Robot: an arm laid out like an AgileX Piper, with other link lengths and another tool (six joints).
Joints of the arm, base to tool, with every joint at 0 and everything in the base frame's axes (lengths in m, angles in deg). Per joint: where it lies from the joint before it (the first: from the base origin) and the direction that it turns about. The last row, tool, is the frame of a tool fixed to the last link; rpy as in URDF.
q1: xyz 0 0 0.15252 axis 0 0 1
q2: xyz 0 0 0 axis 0 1 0
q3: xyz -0.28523 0 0.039 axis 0 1 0
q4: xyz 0.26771 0 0.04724 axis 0.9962 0 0.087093
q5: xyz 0 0 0 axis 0 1 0
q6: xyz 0.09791 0 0.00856 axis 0.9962 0 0.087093
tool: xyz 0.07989 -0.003 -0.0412 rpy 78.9 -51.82 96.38
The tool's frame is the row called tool.
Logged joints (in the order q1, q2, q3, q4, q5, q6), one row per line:
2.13 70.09 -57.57 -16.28 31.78 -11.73
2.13 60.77 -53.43 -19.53 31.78 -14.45
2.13 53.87 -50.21 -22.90 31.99 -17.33
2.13 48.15 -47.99 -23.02 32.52 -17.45
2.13 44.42 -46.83 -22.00 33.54 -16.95
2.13 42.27 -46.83 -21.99 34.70 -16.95
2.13 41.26 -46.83 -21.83 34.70 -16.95
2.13 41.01 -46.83 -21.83 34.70 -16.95
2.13 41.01 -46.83 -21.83 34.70 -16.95
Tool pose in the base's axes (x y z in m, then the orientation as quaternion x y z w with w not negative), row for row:
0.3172 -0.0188 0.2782 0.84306 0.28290 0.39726 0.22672
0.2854 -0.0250 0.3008 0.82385 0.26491 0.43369 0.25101
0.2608 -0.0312 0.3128 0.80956 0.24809 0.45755 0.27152
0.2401 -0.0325 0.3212 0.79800 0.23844 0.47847 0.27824
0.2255 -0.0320 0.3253 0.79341 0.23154 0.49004 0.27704
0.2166 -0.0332 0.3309 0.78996 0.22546 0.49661 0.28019
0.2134 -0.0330 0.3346 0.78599 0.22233 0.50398 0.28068
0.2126 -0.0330 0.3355 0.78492 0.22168 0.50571 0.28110
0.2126 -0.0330 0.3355 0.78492 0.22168 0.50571 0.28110
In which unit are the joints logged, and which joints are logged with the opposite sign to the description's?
The joints are logged in degrees. Opposite sign: q6.
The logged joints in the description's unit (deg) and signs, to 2 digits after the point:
2.13 70.09 -57.57 -16.28 31.78 11.73
2.13 60.77 -53.43 -19.53 31.78 14.45
2.13 53.87 -50.21 -22.90 31.99 17.33
2.13 48.15 -47.99 -23.02 32.52 17.45
2.13 44.42 -46.83 -22.00 33.54 16.95
2.13 42.27 -46.83 -21.99 34.70 16.95
2.13 41.26 -46.83 -21.83 34.70 16.95
2.13 41.01 -46.83 -21.83 34.70 16.95
2.13 41.01 -46.83 -21.83 34.70 16.95

